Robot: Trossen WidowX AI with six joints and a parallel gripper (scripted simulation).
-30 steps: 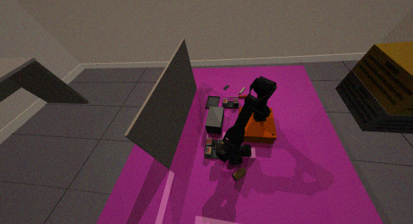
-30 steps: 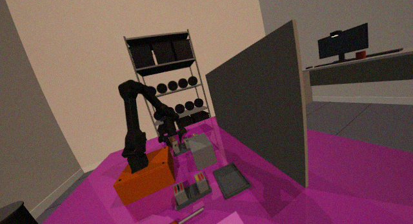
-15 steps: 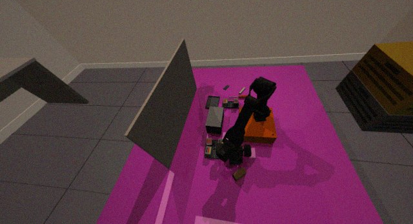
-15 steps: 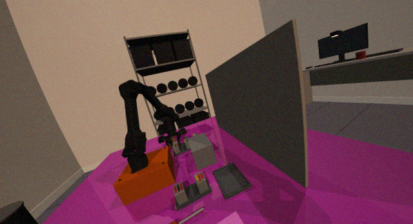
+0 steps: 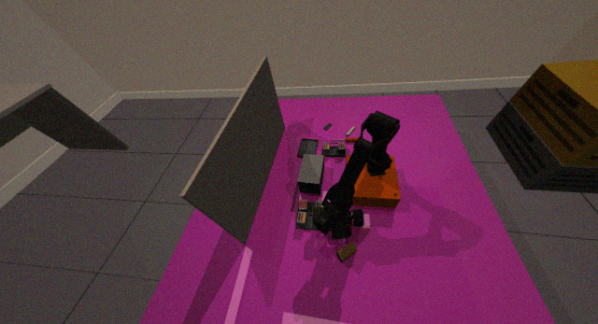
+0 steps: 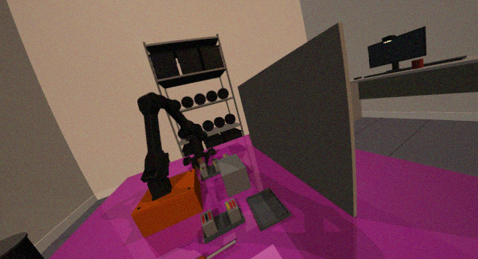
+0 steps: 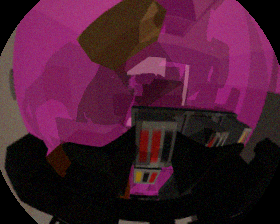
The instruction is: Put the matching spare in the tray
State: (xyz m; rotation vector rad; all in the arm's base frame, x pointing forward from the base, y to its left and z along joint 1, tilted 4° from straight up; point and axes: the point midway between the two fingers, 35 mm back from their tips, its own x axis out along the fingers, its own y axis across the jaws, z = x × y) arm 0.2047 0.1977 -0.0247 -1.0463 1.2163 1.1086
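Right now my gripper tip is 450 mm to the left of the flat dark tray, 80 mm short of it and 10 mm above it. Round my gripper tip: mounted unit 230 mm to the right, 80 mm ahead, 30 mm above; panel 310 mm ahead, 300 mm to the right, 210 mm above; tan block 110 mm to the left, 10 mm behind, 10 mm above.
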